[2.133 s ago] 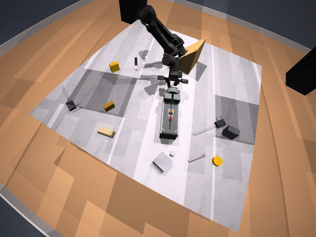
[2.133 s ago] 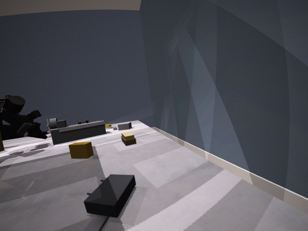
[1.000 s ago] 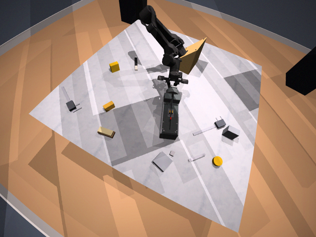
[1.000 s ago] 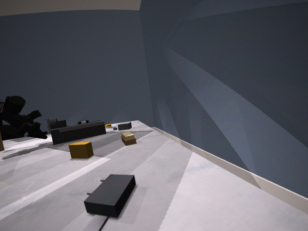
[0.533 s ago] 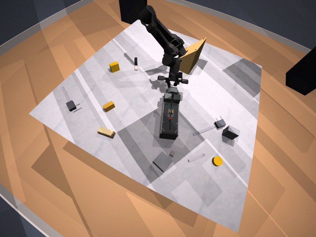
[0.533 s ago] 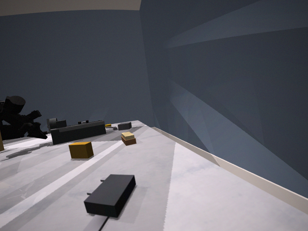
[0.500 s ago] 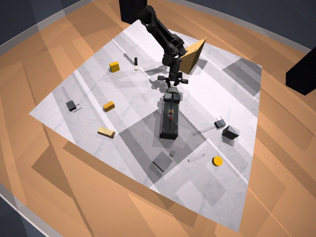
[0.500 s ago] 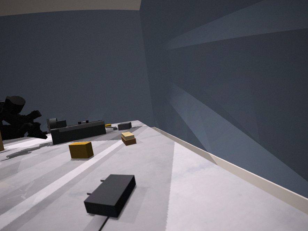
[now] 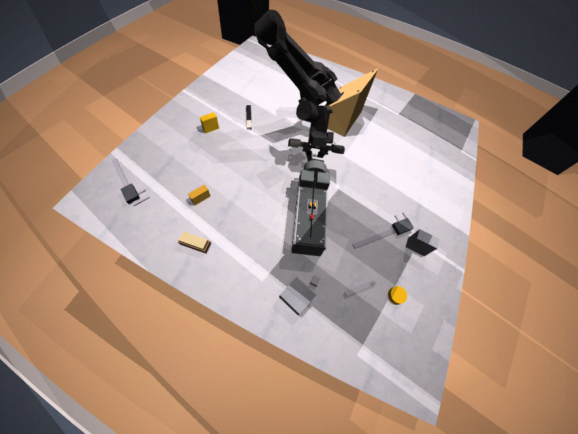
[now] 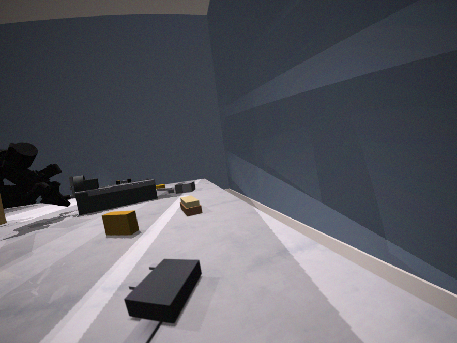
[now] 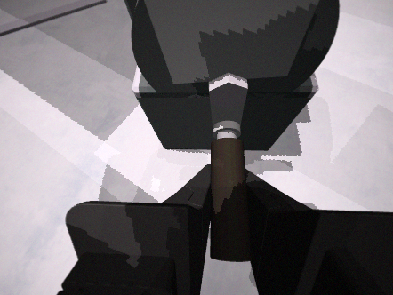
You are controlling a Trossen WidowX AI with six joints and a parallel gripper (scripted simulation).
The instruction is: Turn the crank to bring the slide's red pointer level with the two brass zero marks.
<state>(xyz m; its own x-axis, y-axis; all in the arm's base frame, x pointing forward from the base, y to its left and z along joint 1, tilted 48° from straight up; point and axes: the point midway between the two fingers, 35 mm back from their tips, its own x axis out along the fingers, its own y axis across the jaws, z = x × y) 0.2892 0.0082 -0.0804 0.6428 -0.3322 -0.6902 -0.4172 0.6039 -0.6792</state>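
The dark brown crank handle lies 20 mm behind my gripper tip, 10 mm to the right of it and 30 mm above it. Round my gripper tip: tan block: 410 mm ahead, 170 mm to the right, 20 mm below; yellow cube: 10 mm ahead, 440 mm to the right; red pointer: 190 mm ahead, 90 mm to the left, 50 mm above.
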